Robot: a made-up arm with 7 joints.
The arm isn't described. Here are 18 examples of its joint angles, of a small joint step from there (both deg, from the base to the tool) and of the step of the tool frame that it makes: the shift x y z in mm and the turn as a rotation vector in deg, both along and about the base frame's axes.
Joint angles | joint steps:
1: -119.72 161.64 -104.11 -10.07 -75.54 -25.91 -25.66 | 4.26 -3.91 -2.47 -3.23 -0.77 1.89 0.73
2: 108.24 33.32 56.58 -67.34 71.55 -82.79 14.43 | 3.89 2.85 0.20 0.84 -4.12 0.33 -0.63
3: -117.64 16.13 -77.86 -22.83 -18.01 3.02 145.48 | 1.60 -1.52 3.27 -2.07 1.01 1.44 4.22
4: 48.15 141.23 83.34 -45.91 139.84 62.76 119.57 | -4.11 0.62 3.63 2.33 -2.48 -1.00 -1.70
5: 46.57 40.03 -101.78 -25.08 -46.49 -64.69 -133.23 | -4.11 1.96 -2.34 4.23 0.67 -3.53 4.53
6: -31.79 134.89 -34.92 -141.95 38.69 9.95 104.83 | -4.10 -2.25 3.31 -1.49 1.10 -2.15 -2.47
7: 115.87 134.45 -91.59 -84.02 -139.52 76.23 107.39 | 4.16 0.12 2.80 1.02 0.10 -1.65 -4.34
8: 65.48 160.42 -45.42 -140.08 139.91 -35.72 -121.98 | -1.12 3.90 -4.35 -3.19 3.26 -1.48 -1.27
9: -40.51 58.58 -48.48 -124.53 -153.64 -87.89 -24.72 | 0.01 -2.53 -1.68 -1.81 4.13 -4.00 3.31
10: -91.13 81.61 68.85 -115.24 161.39 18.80 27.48 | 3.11 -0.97 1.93 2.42 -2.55 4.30 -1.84
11: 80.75 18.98 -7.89 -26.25 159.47 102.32 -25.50 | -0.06 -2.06 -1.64 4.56 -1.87 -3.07 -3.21
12: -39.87 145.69 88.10 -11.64 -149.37 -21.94 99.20 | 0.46 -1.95 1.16 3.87 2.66 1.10 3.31
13: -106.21 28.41 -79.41 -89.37 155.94 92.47 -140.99 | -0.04 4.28 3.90 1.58 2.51 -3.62 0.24
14: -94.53 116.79 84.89 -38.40 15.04 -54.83 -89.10 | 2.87 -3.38 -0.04 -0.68 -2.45 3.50 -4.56
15: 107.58 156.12 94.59 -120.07 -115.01 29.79 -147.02 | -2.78 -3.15 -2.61 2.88 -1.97 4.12 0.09
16: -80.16 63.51 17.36 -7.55 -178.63 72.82 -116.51 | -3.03 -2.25 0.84 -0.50 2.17 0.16 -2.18
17: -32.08 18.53 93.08 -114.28 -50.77 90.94 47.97 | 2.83 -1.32 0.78 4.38 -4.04 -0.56 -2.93
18: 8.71 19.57 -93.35 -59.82 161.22 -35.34 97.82 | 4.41 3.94 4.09 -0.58 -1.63 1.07 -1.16
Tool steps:
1: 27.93 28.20 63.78 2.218 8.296 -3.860
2: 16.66 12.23 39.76 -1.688 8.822 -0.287
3: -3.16 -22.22 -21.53 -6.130 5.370 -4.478
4: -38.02 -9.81 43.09 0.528 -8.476 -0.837
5: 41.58 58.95 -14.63 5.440 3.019 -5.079
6: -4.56 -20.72 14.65 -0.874 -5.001 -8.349
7: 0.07 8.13 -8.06 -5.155 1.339 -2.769
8: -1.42 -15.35 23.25 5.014 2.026 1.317
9: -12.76 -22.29 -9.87 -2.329 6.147 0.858
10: 13.93 17.64 3.33 -4.309 1.281 2.873
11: -9.61 -33.80 12.42 -0.833 6.223 -1.186
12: 25.62 37.71 -15.69 -2.029 -3.307 -7.780
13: 19.54 35.07 46.40 -7.885 0.030 7.133
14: 37.90 7.81 20.64 -5.492 6.779 -4.749
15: 17.35 29.19 13.24 0.022 -5.013 2.793
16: 21.26 -29.22 20.18 -1.989 -4.495 -1.652
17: -4.08 10.44 -37.58 -6.884 7.931 -1.365
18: -29.88 42.98 3.28 2.849 2.005 2.209
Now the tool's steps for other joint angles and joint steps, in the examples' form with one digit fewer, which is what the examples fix.
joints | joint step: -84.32 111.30 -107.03 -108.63 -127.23 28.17 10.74 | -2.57 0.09 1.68 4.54 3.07 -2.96 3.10
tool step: 12.4 16.5 31.6 -2.66 -1.85 6.30
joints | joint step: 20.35 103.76 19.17 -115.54 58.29 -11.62 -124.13 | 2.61 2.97 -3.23 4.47 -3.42 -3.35 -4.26
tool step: 9.3 25.1 -14.1 8.70 -0.55 2.07
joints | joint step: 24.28 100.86 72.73 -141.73 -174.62 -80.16 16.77 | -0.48 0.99 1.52 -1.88 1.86 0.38 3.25
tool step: -9.9 -13.3 0.7 -0.16 -0.99 -5.09
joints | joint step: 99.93 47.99 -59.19 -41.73 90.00 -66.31 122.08 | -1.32 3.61 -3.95 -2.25 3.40 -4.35 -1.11
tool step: 9.9 27.7 0.9 -0.25 -1.93 -4.11
